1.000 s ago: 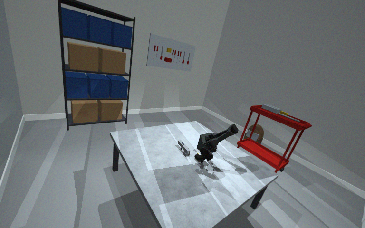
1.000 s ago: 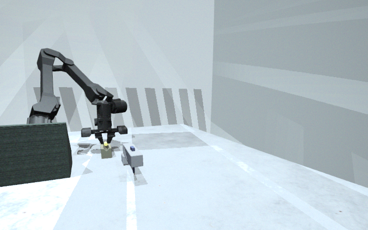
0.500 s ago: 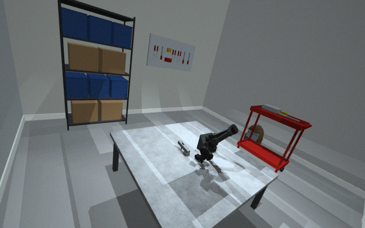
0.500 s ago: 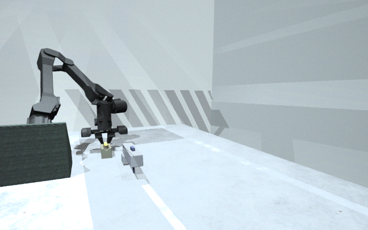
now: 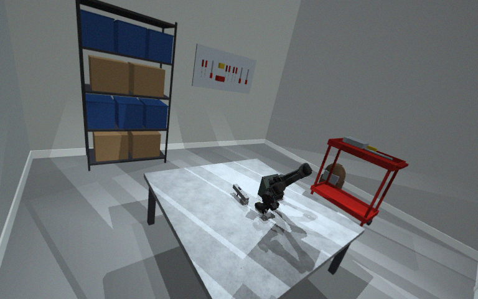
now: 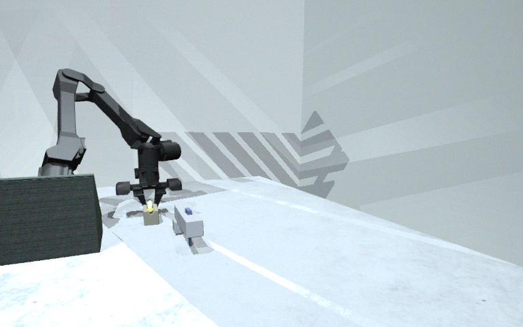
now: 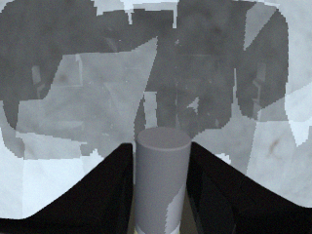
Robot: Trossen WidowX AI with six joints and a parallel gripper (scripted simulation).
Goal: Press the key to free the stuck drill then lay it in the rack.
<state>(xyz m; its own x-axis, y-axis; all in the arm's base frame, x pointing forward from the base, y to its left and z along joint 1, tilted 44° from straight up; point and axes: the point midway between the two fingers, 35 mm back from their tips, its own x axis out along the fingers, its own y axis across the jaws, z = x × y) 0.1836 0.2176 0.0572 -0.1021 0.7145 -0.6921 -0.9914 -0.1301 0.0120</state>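
The rack lies 6 cm to the right of my gripper tip and 1 cm above it. Also, from my gripper tip: grey holder block 9 cm ahead, 22 cm to the right, 4 cm above.
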